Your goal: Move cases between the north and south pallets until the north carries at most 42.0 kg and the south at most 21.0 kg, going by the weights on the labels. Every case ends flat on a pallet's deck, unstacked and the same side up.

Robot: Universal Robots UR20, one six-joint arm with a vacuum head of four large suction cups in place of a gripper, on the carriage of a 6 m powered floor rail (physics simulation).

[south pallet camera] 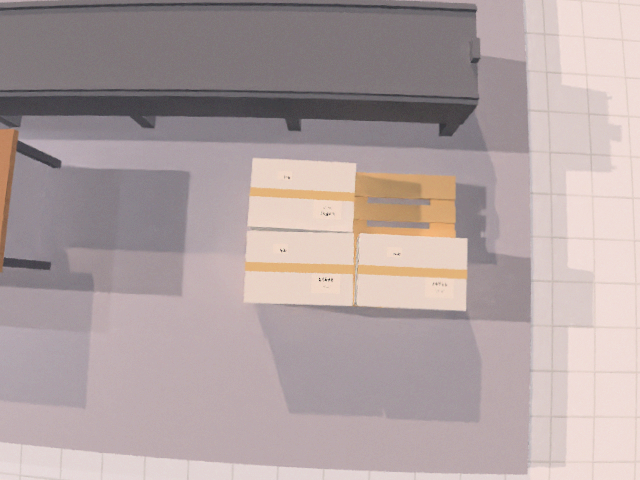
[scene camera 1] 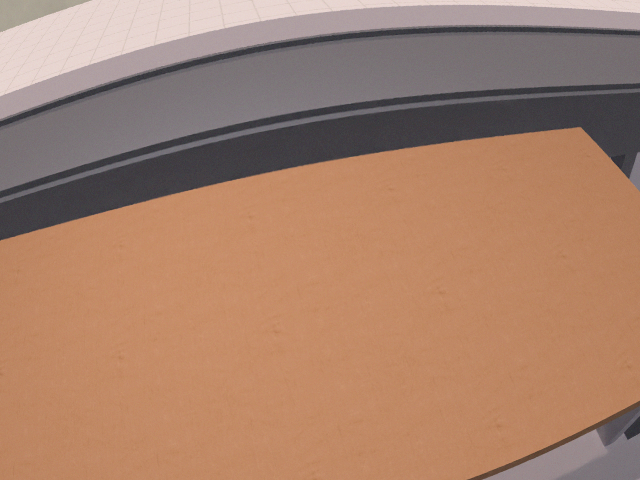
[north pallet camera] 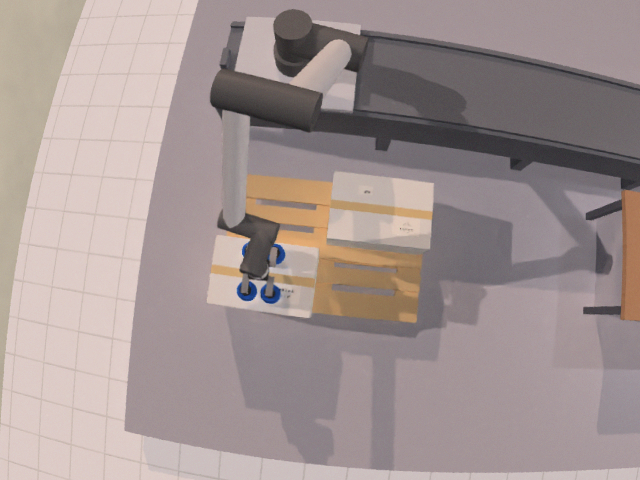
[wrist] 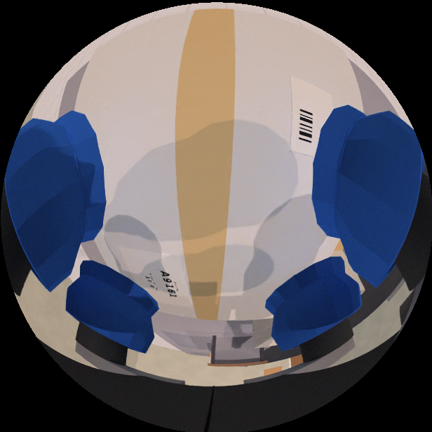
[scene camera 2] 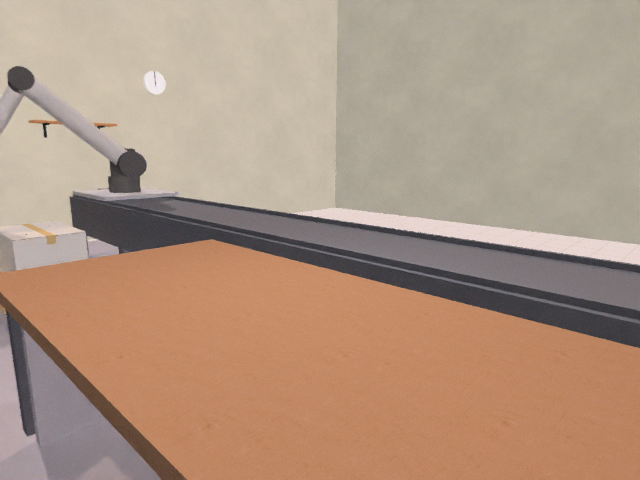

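Where they show: arm's base, origin of the base link: (north pallet camera: 296,59) (scene camera 2: 125,191).
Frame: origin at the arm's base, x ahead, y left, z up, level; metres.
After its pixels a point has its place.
My suction head (north pallet camera: 260,272) {y -0.038, x 1.221, z -0.091 m} (wrist: 212,225) is open, a small gap above a white taped case (north pallet camera: 222,297) {y -0.246, x 1.375, z -0.153 m} (wrist: 265,65). This case lies flat at the lower left of the north pallet (north pallet camera: 369,305) {y 0.573, x 1.322, z -0.426 m} in the north pallet view. Its label (wrist: 172,285) reads A9161; the weight is too blurred to read. A second white case (north pallet camera: 379,227) {y 0.559, x 0.900, z -0.155 m} lies flat at the upper right. On the south pallet (south pallet camera: 442,186) {y 6.348, x 0.667, z -0.425 m} lie three white cases: upper left (south pallet camera: 302,219) {y 5.533, x 0.937, z -0.174 m}, lower left (south pallet camera: 289,289) {y 5.484, x 1.315, z -0.136 m} and lower right (south pallet camera: 392,297) {y 6.022, x 1.335, z -0.127 m}. Their label weights are too small to read.
The dark floor rail (scene camera 2: 413,258) (north pallet camera: 516,103) (south pallet camera: 232,51) runs behind both pallets. The arm's carriage (north pallet camera: 258,38) {y -0.248, x -0.137, z 0.000 m} stands at its north end. A brown table (scene camera 1: 310,310) {y 3.001, x 0.900, z -0.040 m} (scene camera 2: 310,361) {y 3.201, x 0.995, z -0.040 m} (north pallet camera: 630,258) {y 2.133, x 0.928, z -0.041 m} stands between the pallets.
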